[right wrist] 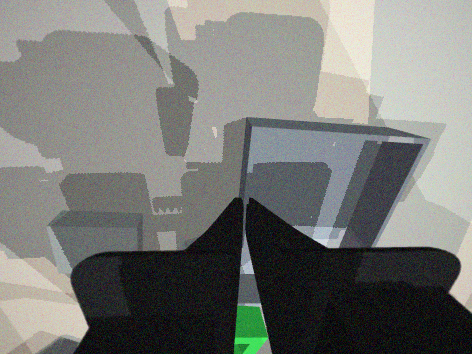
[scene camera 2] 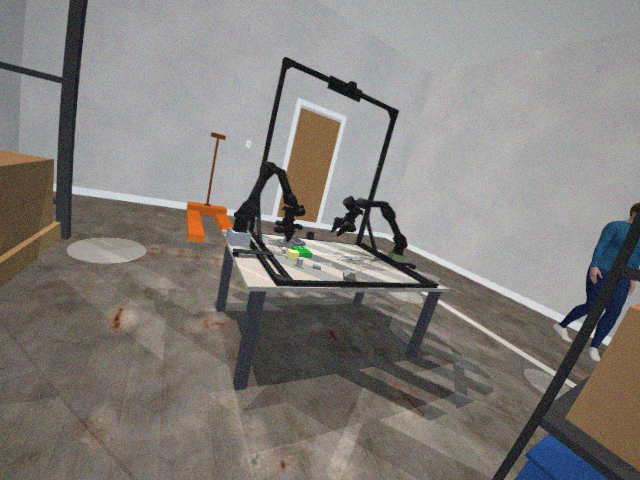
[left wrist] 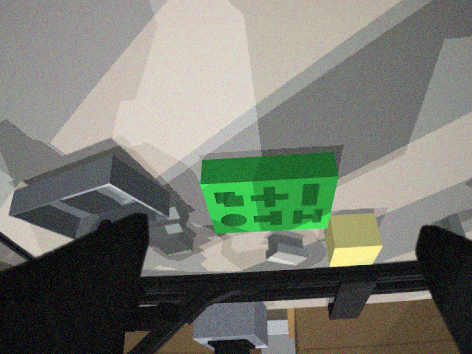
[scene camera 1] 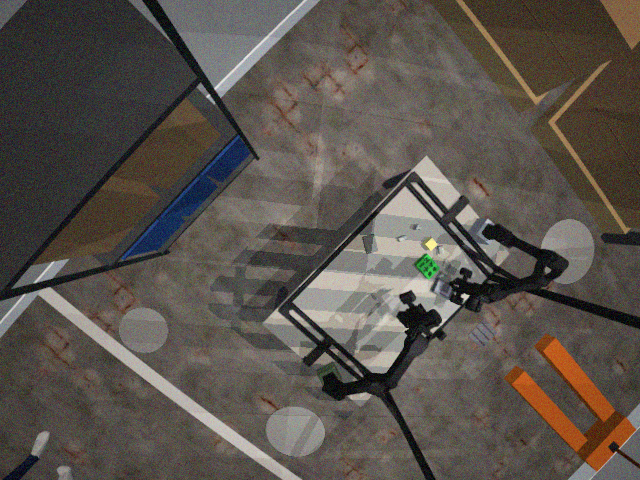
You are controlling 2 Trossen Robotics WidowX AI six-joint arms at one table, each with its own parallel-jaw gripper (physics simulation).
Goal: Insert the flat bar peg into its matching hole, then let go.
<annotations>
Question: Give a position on a grey tray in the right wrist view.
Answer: At 339, 184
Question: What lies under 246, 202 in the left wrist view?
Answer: A green hole block.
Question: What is my left gripper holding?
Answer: Nothing.
</annotations>
